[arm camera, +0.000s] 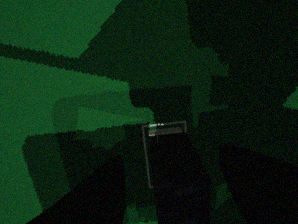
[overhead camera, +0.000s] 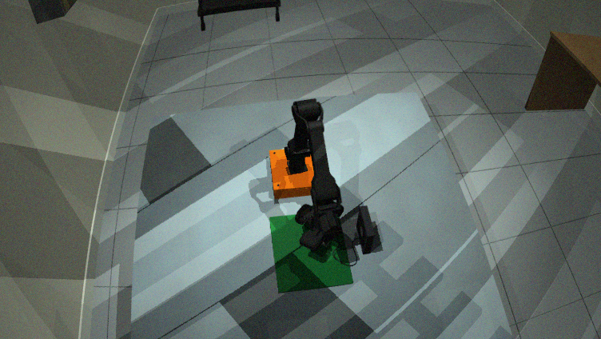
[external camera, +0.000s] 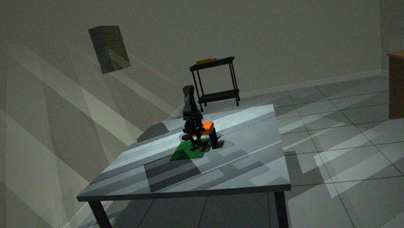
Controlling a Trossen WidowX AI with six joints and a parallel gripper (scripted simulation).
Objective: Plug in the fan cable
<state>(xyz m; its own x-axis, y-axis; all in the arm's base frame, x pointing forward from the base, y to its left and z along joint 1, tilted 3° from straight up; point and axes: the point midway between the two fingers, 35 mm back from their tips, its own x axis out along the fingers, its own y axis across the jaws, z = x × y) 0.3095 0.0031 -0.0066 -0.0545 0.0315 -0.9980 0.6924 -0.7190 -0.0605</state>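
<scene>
The black plug lies 10 mm to the left of my gripper tip, 10 mm ahead of it and 10 mm above it. The rest, counted from my gripper tip: black fan 130 mm to the left, 40 mm above, 30 mm ahead; then green board 50 mm to the right, 30 mm below, 20 mm ahead.
</scene>
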